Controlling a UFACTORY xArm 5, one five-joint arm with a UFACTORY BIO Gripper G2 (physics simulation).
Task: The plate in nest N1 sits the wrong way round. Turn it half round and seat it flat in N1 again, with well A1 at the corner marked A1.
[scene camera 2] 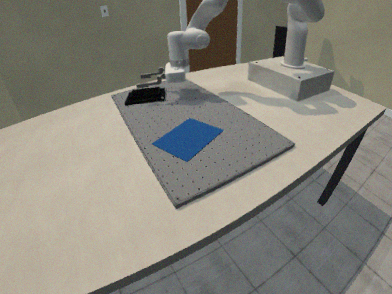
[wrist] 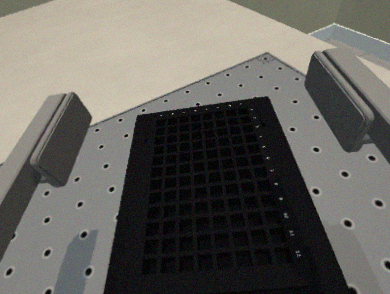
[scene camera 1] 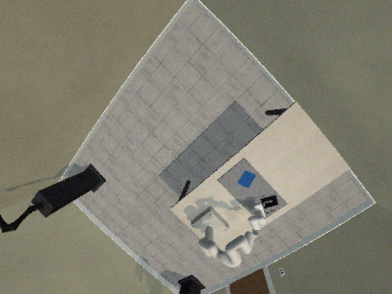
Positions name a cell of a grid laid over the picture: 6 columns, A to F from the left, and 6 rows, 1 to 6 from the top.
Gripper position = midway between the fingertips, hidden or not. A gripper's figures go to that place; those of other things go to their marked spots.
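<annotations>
You'd find my gripper (wrist: C2) 0.11 m from the lens, and there's a black well plate (wrist: D5) too, with that plate being 0.13 m from the lens.
</annotations>
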